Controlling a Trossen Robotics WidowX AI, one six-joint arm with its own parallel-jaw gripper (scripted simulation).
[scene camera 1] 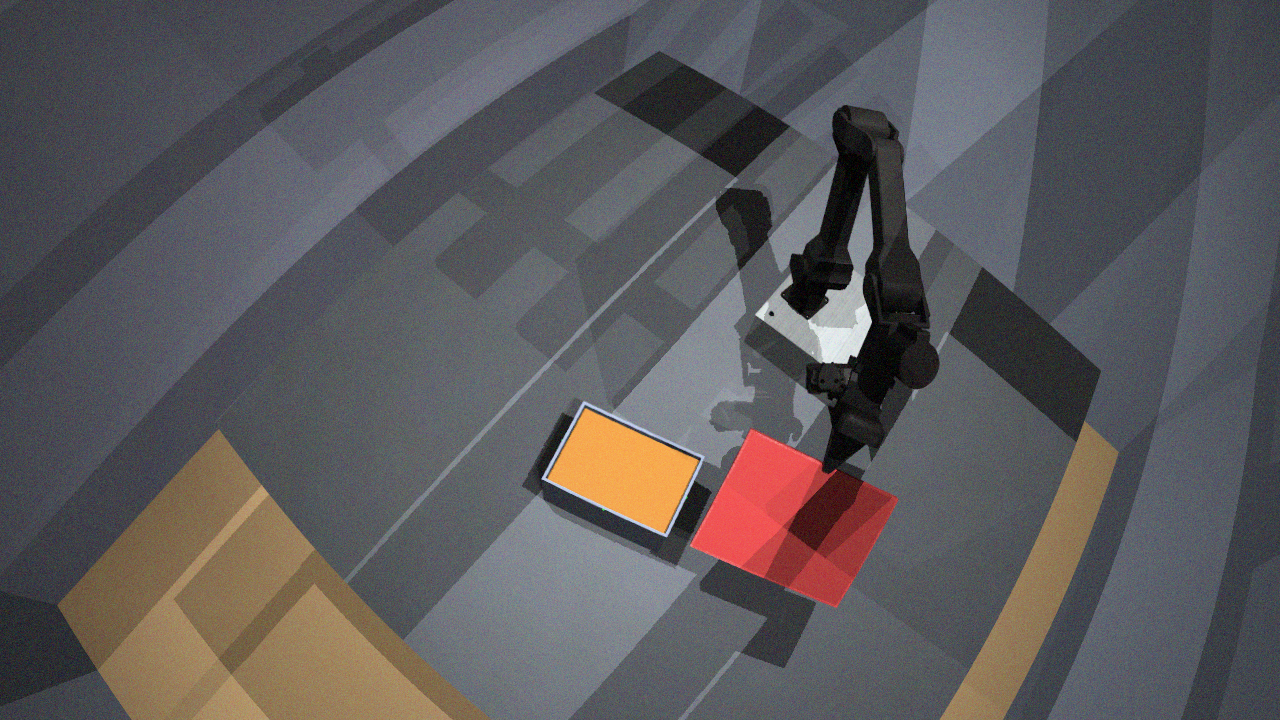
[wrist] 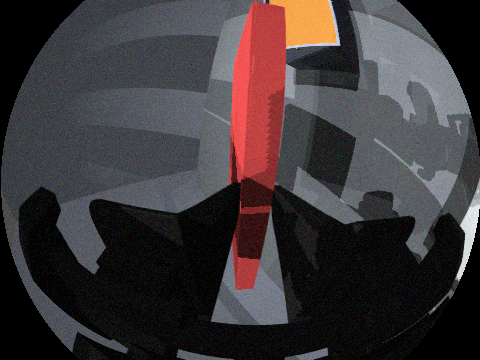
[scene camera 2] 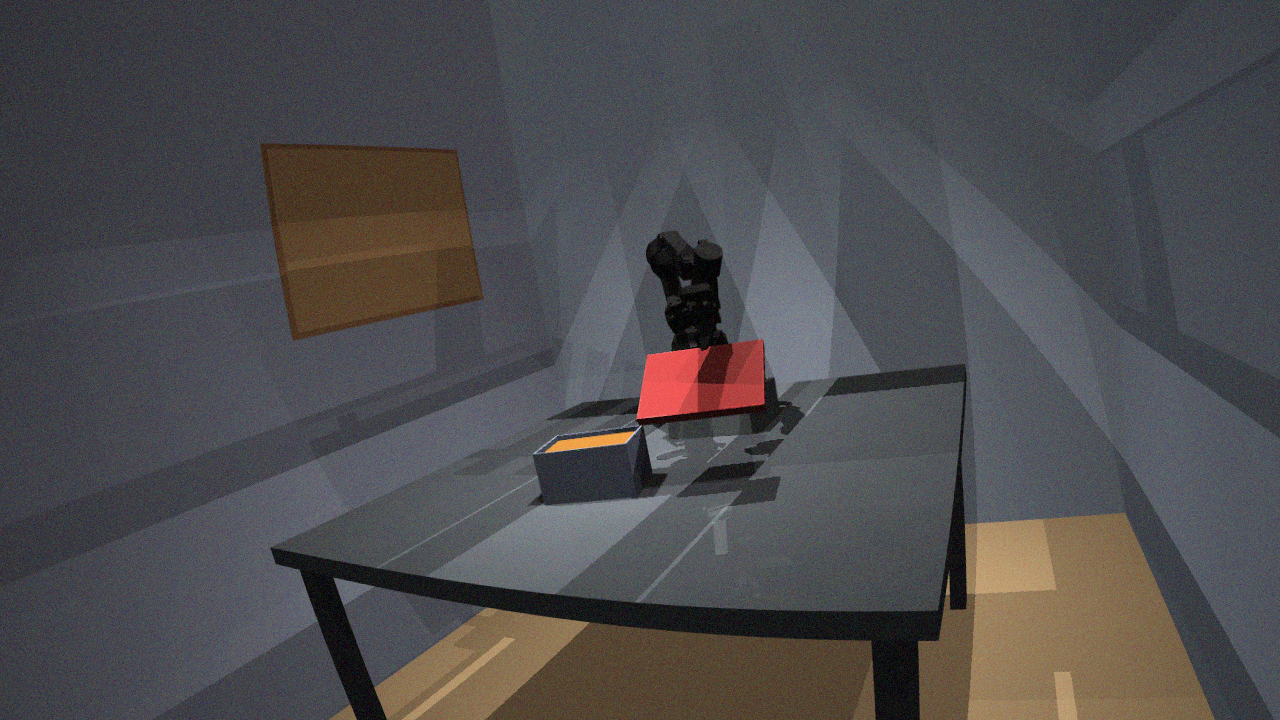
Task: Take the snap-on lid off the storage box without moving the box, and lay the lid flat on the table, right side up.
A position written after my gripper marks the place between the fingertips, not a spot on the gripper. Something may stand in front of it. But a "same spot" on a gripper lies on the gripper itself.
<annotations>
my gripper: scene camera 1; wrist 256, 191; scene camera 2
red lid: scene camera 1; wrist 258, 95; scene camera 2
same spot on my gripper: (scene camera 2: 704, 319) = (scene camera 1: 848, 436)
same spot on red lid: (scene camera 1: 777, 514) = (scene camera 2: 685, 379)
</annotations>
